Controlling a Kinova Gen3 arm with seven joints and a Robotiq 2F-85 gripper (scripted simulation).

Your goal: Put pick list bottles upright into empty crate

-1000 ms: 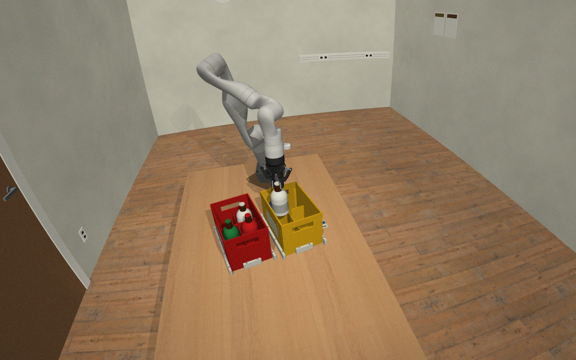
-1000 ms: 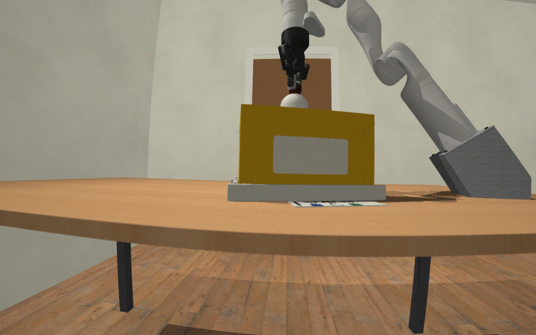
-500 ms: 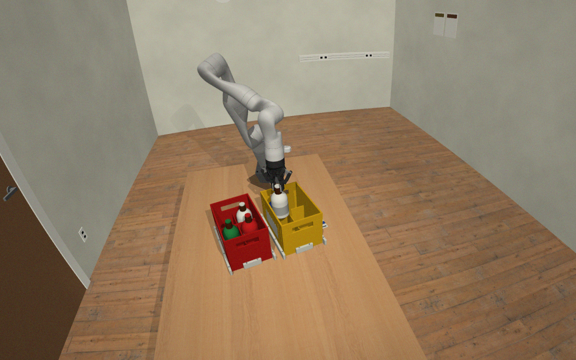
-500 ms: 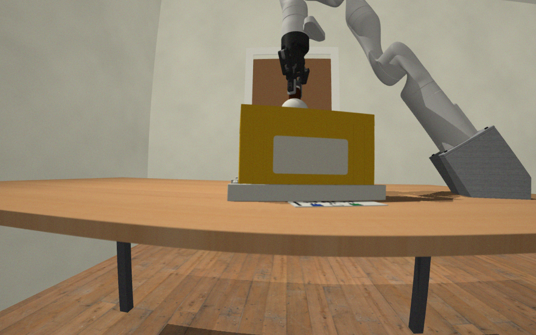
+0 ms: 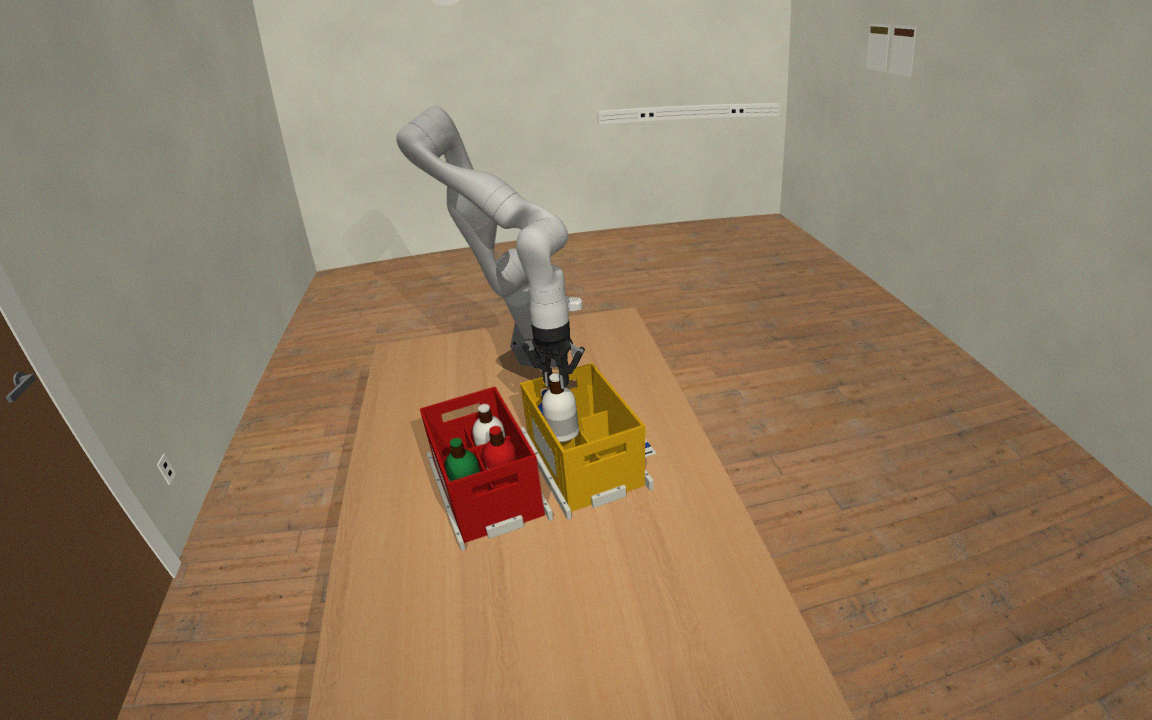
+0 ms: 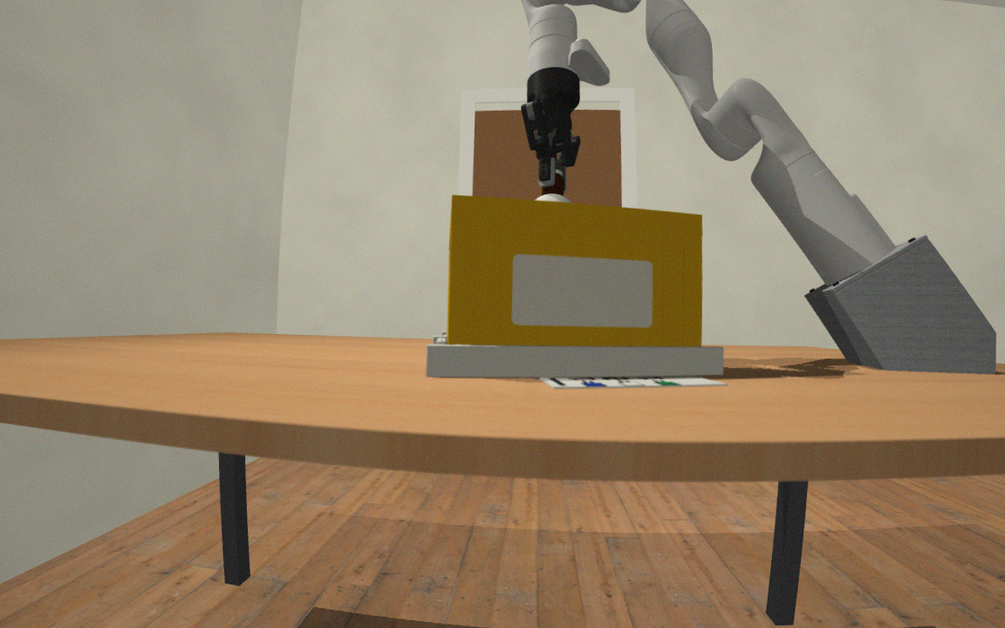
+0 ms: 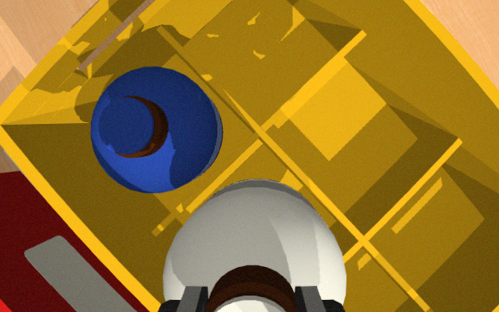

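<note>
Right now the yellow crate is 5 cm to the left of my hand and 17 cm below it. Round my hand: red bottle: 1 cm ahead, 15 cm to the right, 17 cm below; then red crate: 1 cm ahead, 19 cm to the right, 17 cm below; then blue bottle: 8 cm behind, 1 cm to the right, 17 cm below.
</note>
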